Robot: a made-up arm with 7 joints. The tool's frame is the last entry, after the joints.
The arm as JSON. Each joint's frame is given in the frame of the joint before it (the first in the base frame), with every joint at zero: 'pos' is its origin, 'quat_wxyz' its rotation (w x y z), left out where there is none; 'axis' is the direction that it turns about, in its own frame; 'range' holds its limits. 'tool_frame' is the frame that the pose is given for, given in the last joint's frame.
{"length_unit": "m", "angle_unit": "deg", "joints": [
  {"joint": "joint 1", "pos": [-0.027, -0.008, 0.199], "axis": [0.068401, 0.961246, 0.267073], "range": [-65.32, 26.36]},
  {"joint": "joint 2", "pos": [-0.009, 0.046, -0.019], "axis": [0.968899, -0.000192, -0.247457], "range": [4.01, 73.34]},
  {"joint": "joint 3", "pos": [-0.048, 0.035, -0.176], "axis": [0.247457, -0.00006, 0.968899], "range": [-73.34, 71.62]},
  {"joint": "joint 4", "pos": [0.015, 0.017, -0.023], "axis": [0.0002, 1.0, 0.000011], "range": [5.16, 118.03]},
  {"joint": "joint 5", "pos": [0.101, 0.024, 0.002], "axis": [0.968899, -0.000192, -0.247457], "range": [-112.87, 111.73]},
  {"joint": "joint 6", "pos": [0.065, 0.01, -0.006], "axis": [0.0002, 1.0, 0.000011], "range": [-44.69, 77.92]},
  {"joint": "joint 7", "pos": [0.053, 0.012, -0.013], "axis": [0.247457, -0.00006, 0.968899], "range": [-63.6, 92.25]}
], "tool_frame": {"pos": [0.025, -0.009, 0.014], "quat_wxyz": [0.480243, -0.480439, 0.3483, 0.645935]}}
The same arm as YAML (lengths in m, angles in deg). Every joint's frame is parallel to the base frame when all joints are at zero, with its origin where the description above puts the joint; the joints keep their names.
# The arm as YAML. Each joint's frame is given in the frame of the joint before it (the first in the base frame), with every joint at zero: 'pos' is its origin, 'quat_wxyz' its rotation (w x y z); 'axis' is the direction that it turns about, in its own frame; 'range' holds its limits. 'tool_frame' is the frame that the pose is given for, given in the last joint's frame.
length_unit: m
angle_unit: deg
joints:
  - joint: joint 1
    pos: [-0.027, -0.008, 0.199]
    quat_wxyz: [1.0, 0.0, 0.0, 0.0]
    axis: [0.068403, 0.961235, 0.26711]
    range: [-65.32, 26.36]
  - joint: joint 2
    pos: [-0.009, 0.046, -0.019]
    quat_wxyz: [1.0, 0.0, 0.0, 0.0]
    axis: [0.968889, -0.0002, -0.247497]
    range: [4.01, 73.34]
  - joint: joint 3
    pos: [-0.048, 0.035, -0.176]
    quat_wxyz: [1.0, 0.0, 0.0, 0.0]
    axis: [0.247497, -0.0001, 0.968889]
    range: [-73.34, 71.62]
  - joint: joint 4
    pos: [0.015, 0.017, -0.023]
    quat_wxyz: [1.0, 0.0, 0.0, 0.0]
    axis: [0.0002, 1.0, 0.0]
    range: [5.16, 118.03]
  - joint: joint 5
    pos: [0.101, 0.024, 0.002]
    quat_wxyz: [1.0, 0.0, 0.0, 0.0]
    axis: [0.968889, -0.0002, -0.247497]
    range: [-112.87, 111.73]
  - joint: joint 6
    pos: [0.065, 0.01, -0.006]
    quat_wxyz: [1.0, 0.0, 0.0, 0.0]
    axis: [0.0002, 1.0, 0.0]
    range: [-44.69, 77.92]
  - joint: joint 7
    pos: [0.053, 0.012, -0.013]
    quat_wxyz: [1.0, 0.0, 0.0, 0.0]
    axis: [0.247497, -0.0001, 0.968889]
    range: [-63.6, 92.25]
tool_frame:
  pos: [0.025, -0.009, 0.014]
  quat_wxyz: [0.480243, -0.480439, 0.3483, 0.645935]

